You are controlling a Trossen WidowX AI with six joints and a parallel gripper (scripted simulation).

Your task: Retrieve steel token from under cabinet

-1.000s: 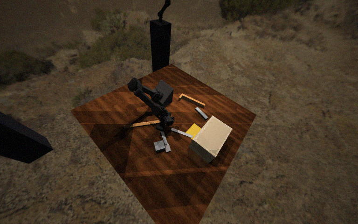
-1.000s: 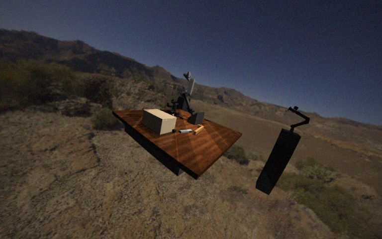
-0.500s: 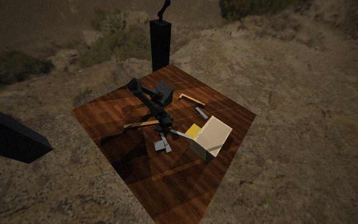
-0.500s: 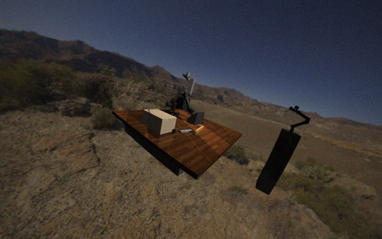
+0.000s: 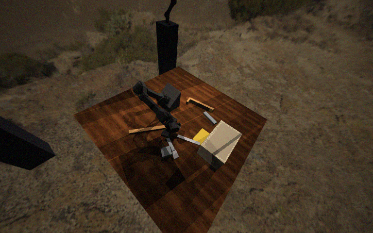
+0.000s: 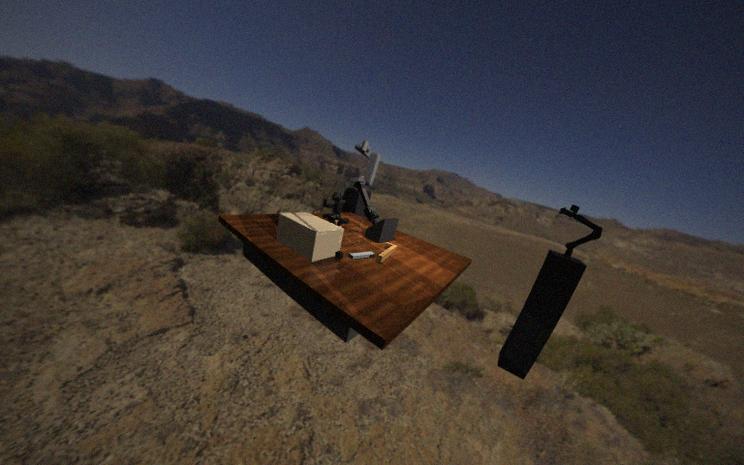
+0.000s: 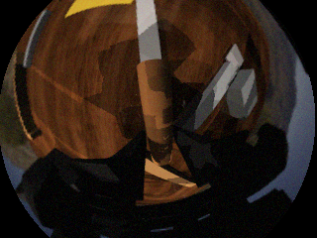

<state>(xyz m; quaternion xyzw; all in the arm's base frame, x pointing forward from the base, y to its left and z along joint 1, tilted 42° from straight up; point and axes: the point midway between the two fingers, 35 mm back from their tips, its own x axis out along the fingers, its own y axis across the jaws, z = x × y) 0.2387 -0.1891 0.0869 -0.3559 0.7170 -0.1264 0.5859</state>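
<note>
The grey scraper lies 120 mm ahead of my gripper tip and 80 mm to the right of it. From my gripper tip the other things lie so: steel token 350 mm ahead, 180 mm to the left, 10 mm below; wooden stick 150 mm behind, 100 mm to the right; grey block 140 mm to the right, 110 mm ahead, 10 mm above.
</note>
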